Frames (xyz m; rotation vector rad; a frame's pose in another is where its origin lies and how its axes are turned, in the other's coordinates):
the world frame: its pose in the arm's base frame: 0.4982 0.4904 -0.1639 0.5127 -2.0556 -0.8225
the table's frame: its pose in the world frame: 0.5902 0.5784 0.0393 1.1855 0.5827 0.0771
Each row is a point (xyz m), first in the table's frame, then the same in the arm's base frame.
Working: the table's frame: its pose in the arm's base frame: 0.0998 0.5488 0.5588 1.1175 -1.7814 0.6494

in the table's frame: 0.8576 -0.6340 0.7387
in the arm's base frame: 0.2039 -0.6768 0.9714
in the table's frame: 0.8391 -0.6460 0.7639
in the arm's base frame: 0.2074 -0.6945 0.9431
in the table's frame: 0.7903 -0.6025 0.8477
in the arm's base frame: 0.1426 -0.7208 0.8631
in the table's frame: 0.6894 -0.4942 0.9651
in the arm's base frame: 0.0153 -0.7227 0.7235
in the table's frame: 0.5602 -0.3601 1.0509
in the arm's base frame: -0.1168 -0.6763 0.5737
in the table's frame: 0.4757 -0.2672 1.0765
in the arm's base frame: -0.1951 -0.6195 0.4896
